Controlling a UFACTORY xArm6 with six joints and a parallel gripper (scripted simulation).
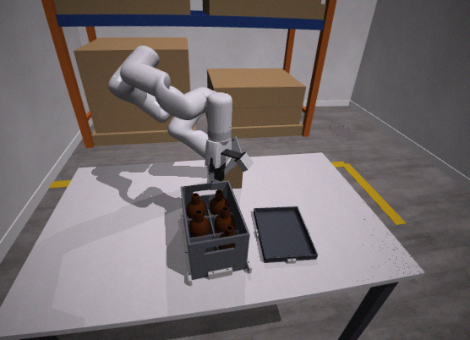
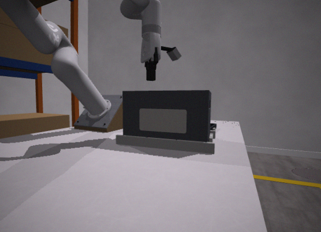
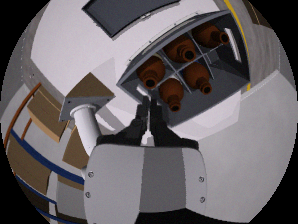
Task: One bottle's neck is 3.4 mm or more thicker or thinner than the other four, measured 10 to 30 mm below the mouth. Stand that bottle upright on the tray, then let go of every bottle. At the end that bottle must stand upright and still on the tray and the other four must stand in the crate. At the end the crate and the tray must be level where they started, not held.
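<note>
The dark grey crate lies 160 mm below my hand, 100 mm ahead of it and 30 mm to the right of it. From my hand the other things lie so: glass bottle: 160 mm below; dark tray: 240 mm to the left, 230 mm below, 80 mm ahead.
</note>
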